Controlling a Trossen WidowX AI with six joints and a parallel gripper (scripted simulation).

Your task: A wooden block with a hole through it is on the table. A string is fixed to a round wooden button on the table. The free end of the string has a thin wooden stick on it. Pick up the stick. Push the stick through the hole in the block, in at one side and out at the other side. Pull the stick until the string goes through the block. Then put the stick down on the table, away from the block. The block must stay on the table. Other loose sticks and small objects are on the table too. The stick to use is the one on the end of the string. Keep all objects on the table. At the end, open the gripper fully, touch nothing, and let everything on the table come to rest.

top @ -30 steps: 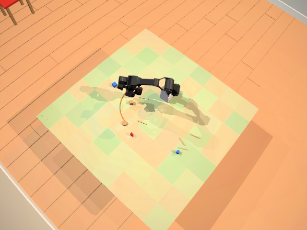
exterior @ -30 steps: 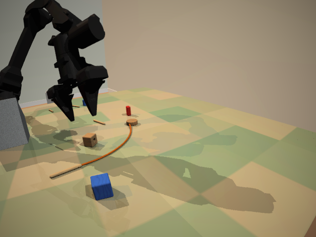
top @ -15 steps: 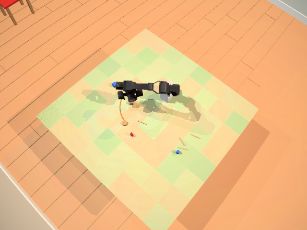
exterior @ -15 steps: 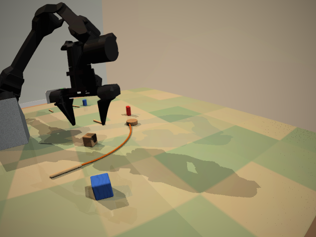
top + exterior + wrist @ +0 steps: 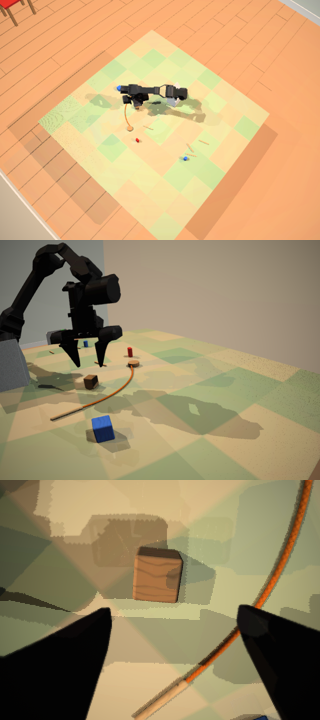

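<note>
My gripper tip is now 1 cm to the right of the wooden block and 5 cm above it. From my gripper tip the other things lie so: round wooden button 16 cm ahead, 11 cm to the left, 5 cm below; then blue cube 1 cm behind, 21 cm to the right, 5 cm below; then thin wooden stick 6 cm behind, 10 cm to the right, 6 cm below.
</note>
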